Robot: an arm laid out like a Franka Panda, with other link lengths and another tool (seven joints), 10 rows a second.
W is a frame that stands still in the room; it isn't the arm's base.
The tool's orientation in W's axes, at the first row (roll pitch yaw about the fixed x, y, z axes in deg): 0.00, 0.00, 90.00
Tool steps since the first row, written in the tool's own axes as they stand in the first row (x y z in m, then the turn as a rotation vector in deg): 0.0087, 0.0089, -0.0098, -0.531, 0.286, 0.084; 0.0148, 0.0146, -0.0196, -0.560, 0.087, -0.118; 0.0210, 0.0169, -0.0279, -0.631, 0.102, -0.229; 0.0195, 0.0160, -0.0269, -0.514, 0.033, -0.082; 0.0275, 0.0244, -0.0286, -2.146, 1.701, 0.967; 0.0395, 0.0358, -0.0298, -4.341, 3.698, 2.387; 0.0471, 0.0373, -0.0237, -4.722, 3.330, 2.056
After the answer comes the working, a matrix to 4 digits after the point.
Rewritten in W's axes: -0.0089, 0.0087, -0.0098, -0.286, -0.531, 0.084; -0.0146, 0.0148, -0.0196, -0.087, -0.560, -0.118; -0.0169, 0.0210, -0.0279, -0.102, -0.631, -0.229; -0.0160, 0.0195, -0.0269, -0.033, -0.514, -0.082; -0.0244, 0.0275, -0.0286, -1.701, -2.146, 0.967; -0.0358, 0.0395, -0.0298, -3.698, -4.341, 2.387; -0.0373, 0.0471, -0.0237, -3.330, -4.722, 2.056
The tool's axes in the first row as the columns of a matrix, in W's axes (rounded; the answer above uses it unrounded):
0.0000, -1.0000, 0.0000
1.0000, 0.0000, 0.0000
0.0000, 0.0000, 1.0000

